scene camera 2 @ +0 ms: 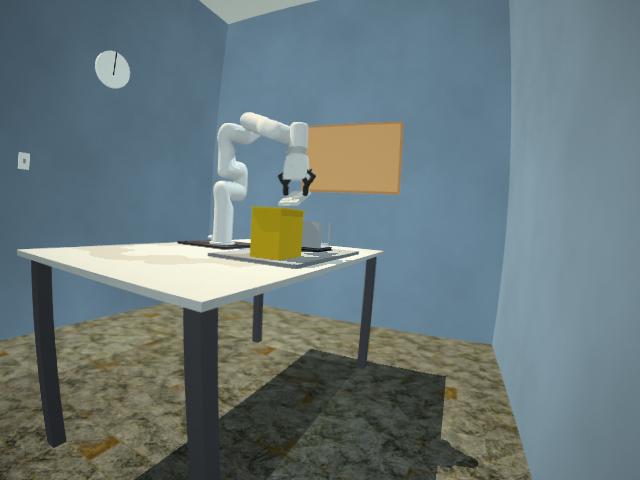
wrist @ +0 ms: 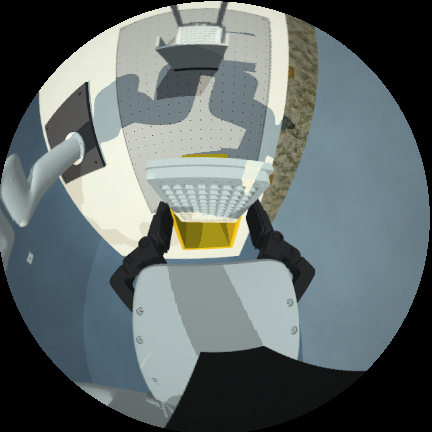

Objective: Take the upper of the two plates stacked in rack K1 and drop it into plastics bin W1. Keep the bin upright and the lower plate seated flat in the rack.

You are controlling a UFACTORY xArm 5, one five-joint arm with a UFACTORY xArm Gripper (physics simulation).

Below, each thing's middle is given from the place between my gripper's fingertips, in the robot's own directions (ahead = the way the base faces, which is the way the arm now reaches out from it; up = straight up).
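My gripper, as I see it, is 10 mm past the yellow plastics bin W1 (scene camera 2: 276,233), 110 mm to the left of it and 150 mm above it.
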